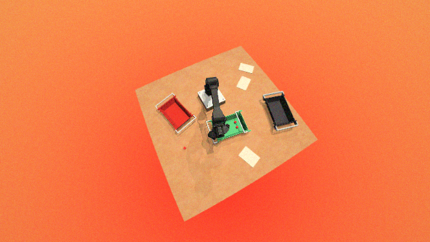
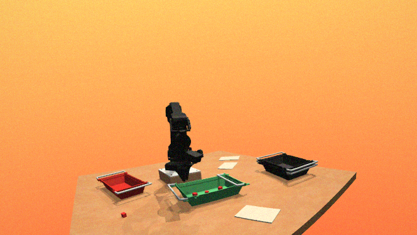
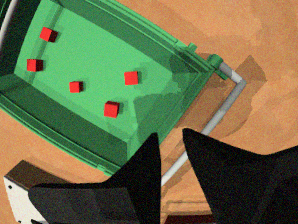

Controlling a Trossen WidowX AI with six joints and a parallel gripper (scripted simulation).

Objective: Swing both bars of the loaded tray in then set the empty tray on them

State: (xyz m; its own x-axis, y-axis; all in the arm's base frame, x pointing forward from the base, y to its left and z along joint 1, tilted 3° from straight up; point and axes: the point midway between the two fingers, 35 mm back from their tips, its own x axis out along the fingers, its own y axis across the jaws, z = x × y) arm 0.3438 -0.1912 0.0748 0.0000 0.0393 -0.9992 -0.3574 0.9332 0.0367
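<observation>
The red tray is 38 cm behind my gripper tip, 17 cm to the right of it and 7 cm below it. From my gripper tip the other things lie so: red block 29 cm to the right, 10 cm below, 8 cm behind.
</observation>
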